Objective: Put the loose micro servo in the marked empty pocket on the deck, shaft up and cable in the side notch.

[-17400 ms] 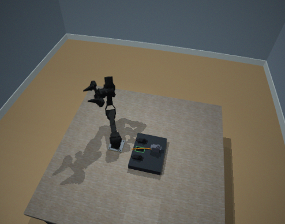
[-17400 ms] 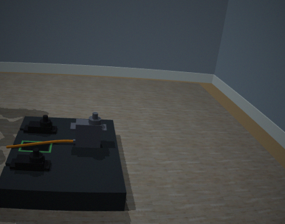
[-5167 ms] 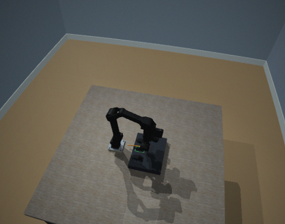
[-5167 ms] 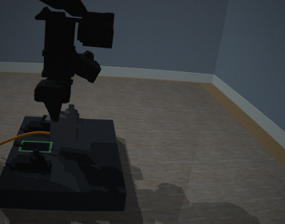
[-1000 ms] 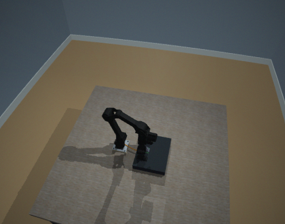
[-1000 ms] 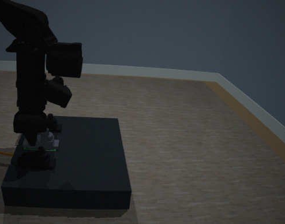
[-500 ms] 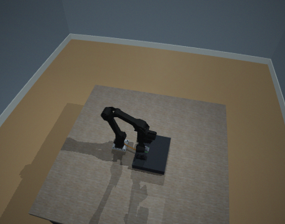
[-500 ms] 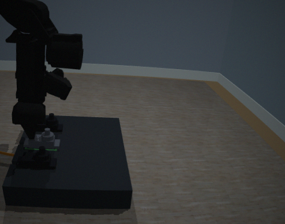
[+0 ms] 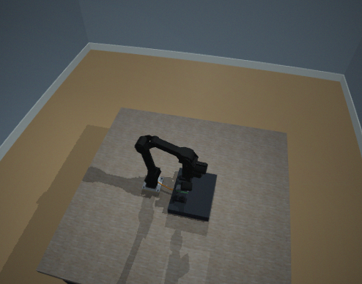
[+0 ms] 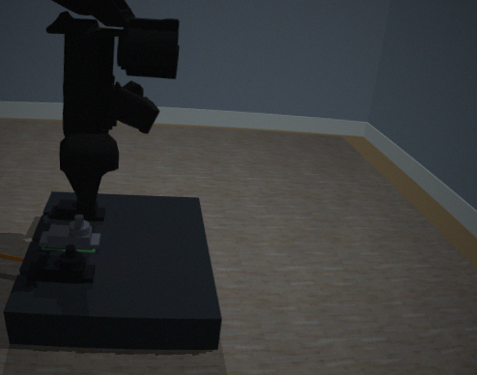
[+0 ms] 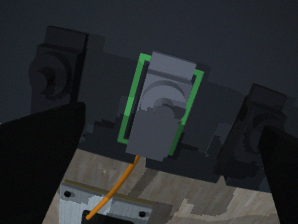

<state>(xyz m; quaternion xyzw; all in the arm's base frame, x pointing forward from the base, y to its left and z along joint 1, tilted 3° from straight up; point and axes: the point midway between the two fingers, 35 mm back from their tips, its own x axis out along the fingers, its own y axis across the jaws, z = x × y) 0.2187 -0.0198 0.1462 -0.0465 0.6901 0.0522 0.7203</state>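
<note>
My gripper tip is now 80 mm short of the dark deck and 90 mm above it.
</note>
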